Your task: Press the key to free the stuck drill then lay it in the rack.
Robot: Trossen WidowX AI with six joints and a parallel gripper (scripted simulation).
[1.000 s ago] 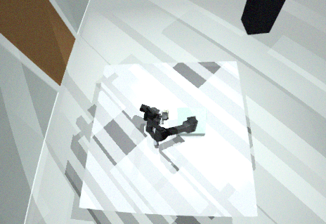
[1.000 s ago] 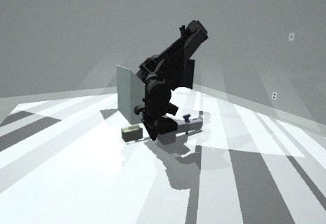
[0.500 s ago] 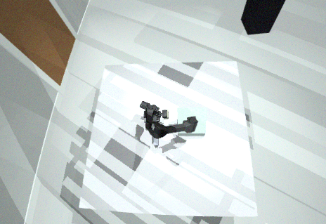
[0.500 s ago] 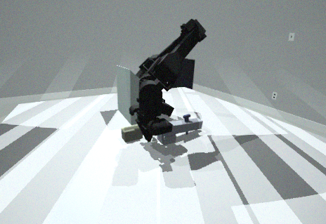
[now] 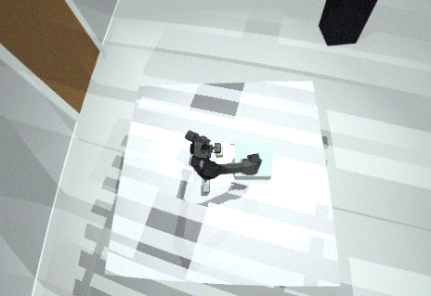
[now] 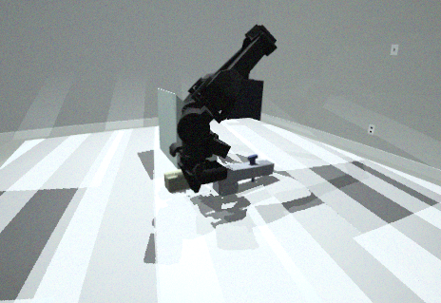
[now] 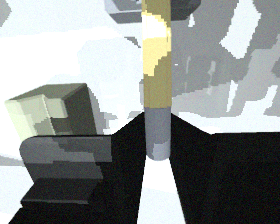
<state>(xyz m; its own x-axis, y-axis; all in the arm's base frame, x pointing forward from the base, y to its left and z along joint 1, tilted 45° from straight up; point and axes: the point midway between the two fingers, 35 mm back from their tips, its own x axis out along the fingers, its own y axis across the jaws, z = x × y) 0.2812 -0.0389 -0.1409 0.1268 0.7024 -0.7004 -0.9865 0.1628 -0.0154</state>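
The drill is 10 mm ahead of my gripper tip, 50 mm to the left of it and 30 mm above it. The rest, counted from my gripper tip: small blue key: 20 mm ahead, 180 mm to the left, 30 mm above; then rack: 80 mm behind; then grey housing: 10 mm ahead, 150 mm to the left, 10 mm above.
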